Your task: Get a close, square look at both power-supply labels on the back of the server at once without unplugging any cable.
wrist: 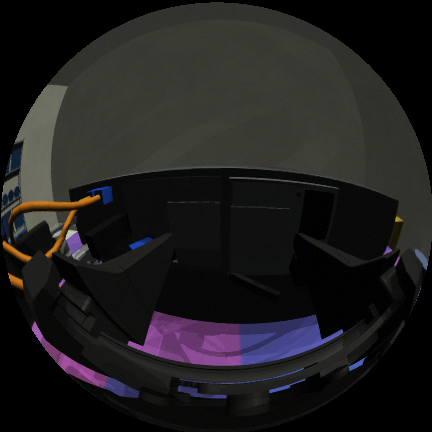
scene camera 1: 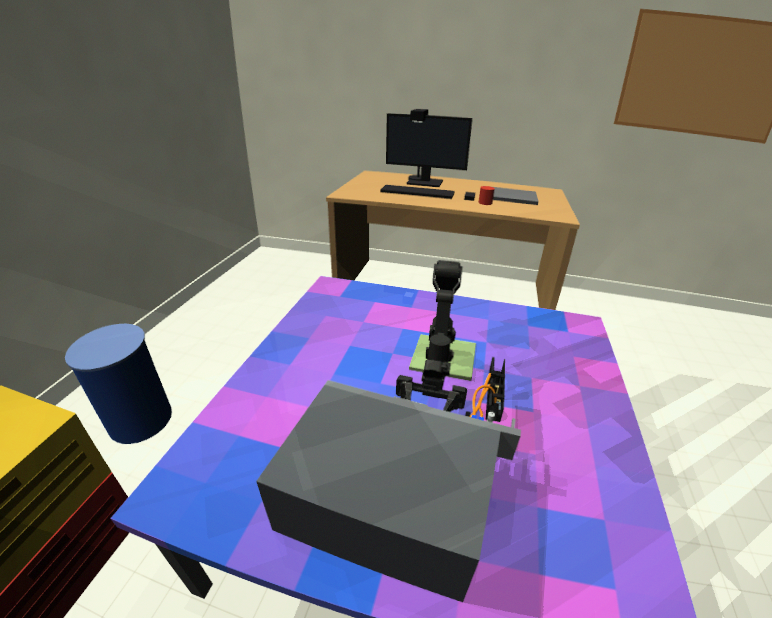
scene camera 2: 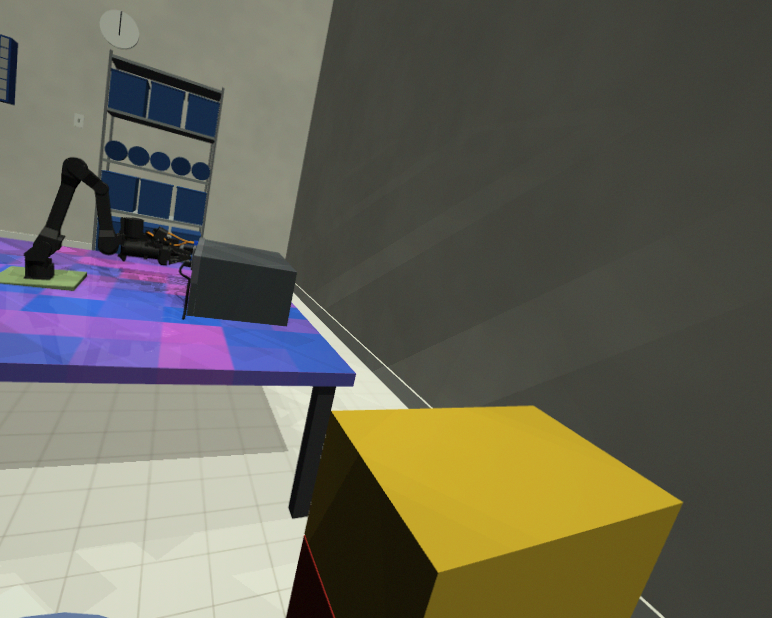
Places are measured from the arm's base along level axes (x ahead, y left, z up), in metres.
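Pixels of known places: gripper, fingertip midpoint: [wrist: 235, 240] [scene camera 2: 191, 255]; arm's base at its link origin: [scene camera 2: 39, 276].
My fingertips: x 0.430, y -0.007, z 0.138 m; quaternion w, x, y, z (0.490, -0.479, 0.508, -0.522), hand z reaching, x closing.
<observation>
Ahead of a thing's pixels: the offset from my fingertips to its top centre. "*": to the spot under its first point. Level surfaces: height alone.
The dark grey server [scene camera 1: 386, 457] [scene camera 2: 241, 293] lies on the patterned table. Its back panel @[* 0.003 m ahead, 0.015 m right, 0.003 m down] [wrist: 255, 240] faces the wrist camera, dark and in shadow; no label text can be read on it. Orange cables @[* 0.039 m back, 0.112 m left, 0.041 m up] [wrist: 55, 205] [scene camera 1: 479, 393] run to a blue plug @[0.031 m ahead, 0.117 m left, 0.038 m up] [wrist: 104, 195] at the panel's upper left in the wrist view. My gripper [scene camera 1: 430, 394] [wrist: 235, 240] is open and empty, close in front of the back panel. Its two dark fingers cover parts of the lower panel at left and right in the wrist view.
A black upright bracket @[* 0.138 m back, 0.178 m left, 0.010 m down] [scene camera 1: 495, 389] stands beside the cables. The arm's base is on a green plate [scene camera 1: 463, 360] on the table @[0.149 m down] [scene camera 1: 257, 393] [scene camera 2: 128, 347]. A blue bin [scene camera 1: 122, 386] and a yellow cabinet [scene camera 1: 38, 438] [scene camera 2: 508, 476] stand beyond the table's edge.
</observation>
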